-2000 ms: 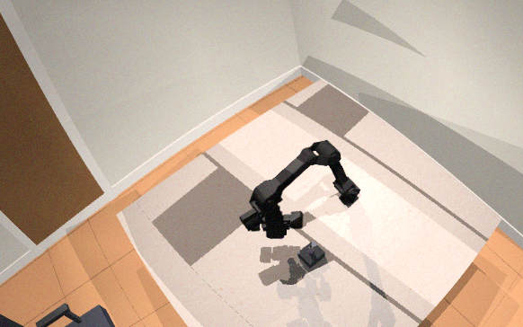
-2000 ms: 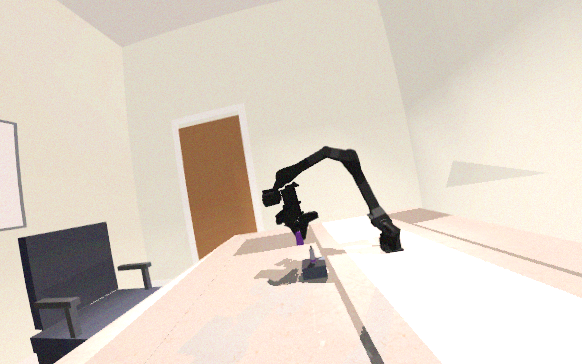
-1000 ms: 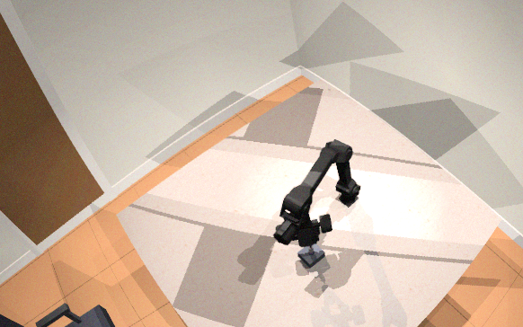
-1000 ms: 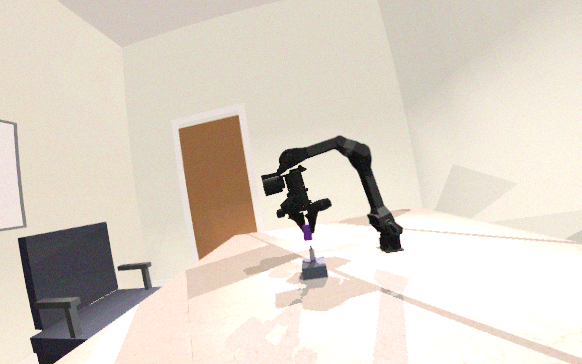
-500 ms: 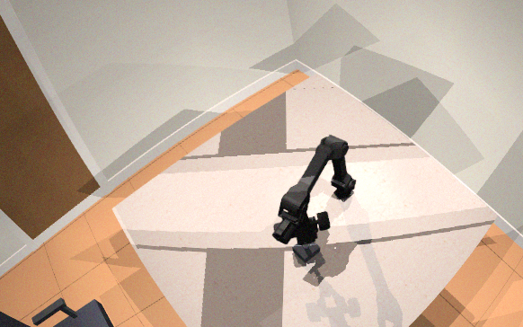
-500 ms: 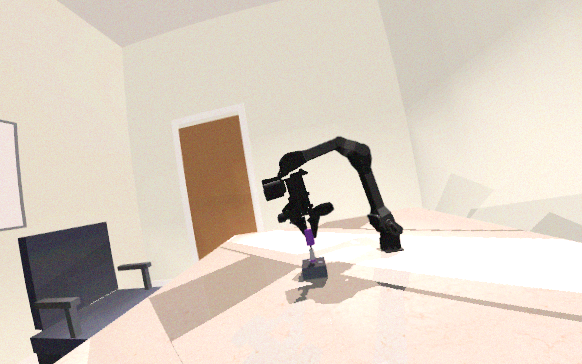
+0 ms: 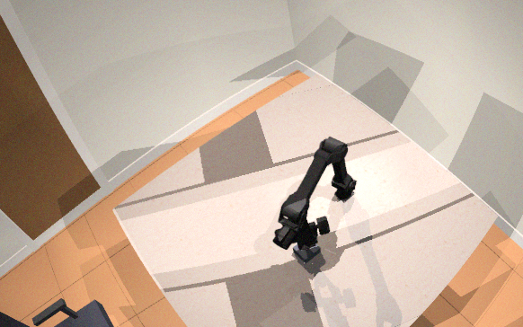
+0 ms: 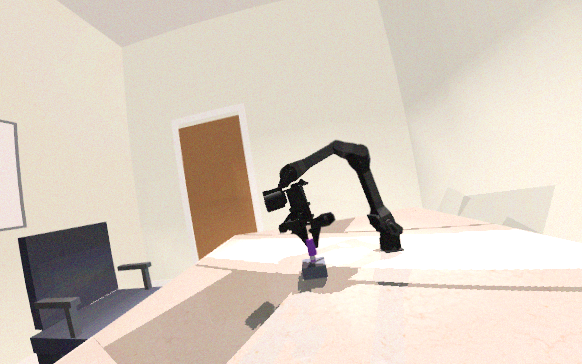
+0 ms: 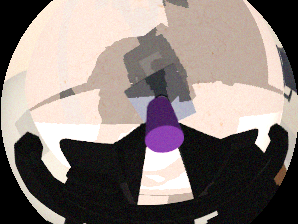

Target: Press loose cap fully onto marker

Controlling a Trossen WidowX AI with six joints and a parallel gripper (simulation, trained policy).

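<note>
Now: gripper tip 60 mm above the grey holder block, 10 mm to the right of it and 10 mm short of it. From my gripper tip the other things lie so: purple cap (10 mm to the left, 10 mm ahead, 10 mm above).
</note>
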